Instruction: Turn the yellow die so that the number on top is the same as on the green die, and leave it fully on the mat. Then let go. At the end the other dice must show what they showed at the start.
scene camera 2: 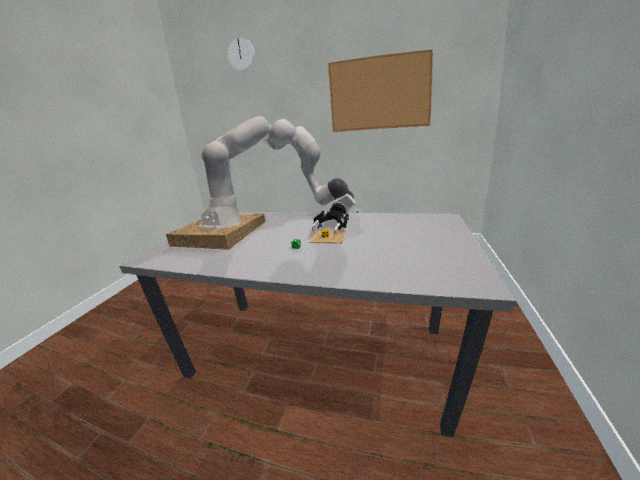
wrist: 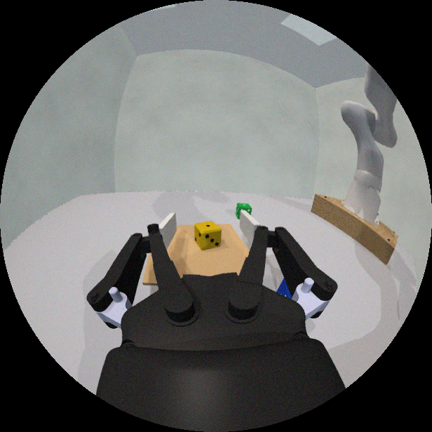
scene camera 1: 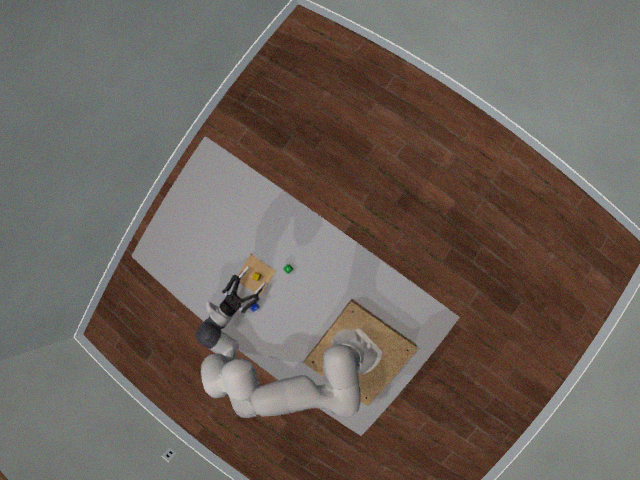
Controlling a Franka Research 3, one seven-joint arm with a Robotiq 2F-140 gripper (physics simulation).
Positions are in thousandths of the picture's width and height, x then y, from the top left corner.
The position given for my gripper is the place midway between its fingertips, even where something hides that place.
In view: my gripper (scene camera 1: 402, 572) and a tan mat (scene camera 1: 401, 553).
The tan mat shows as well in the wrist view (wrist: 436, 598). My gripper shows as well in the wrist view (wrist: 480, 510).
